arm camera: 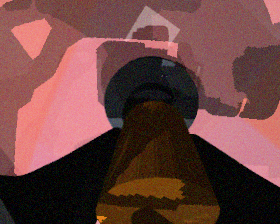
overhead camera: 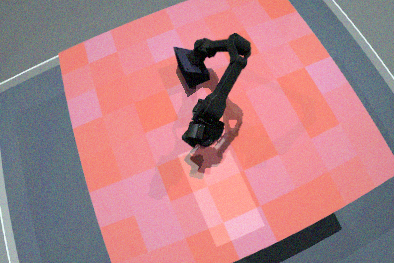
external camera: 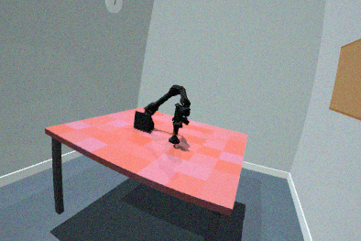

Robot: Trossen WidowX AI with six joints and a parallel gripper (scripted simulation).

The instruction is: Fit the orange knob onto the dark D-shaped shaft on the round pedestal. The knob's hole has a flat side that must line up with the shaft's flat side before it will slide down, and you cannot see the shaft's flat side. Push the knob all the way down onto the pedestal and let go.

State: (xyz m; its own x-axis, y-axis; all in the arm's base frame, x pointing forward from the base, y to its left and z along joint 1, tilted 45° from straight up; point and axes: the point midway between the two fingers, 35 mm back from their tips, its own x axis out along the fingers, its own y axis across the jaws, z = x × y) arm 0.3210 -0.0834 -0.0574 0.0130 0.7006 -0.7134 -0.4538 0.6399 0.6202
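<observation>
Right now the orange knob is 2 cm above my gripper tip. Round my gripper tip: round dark pedestal 4 cm below.
</observation>
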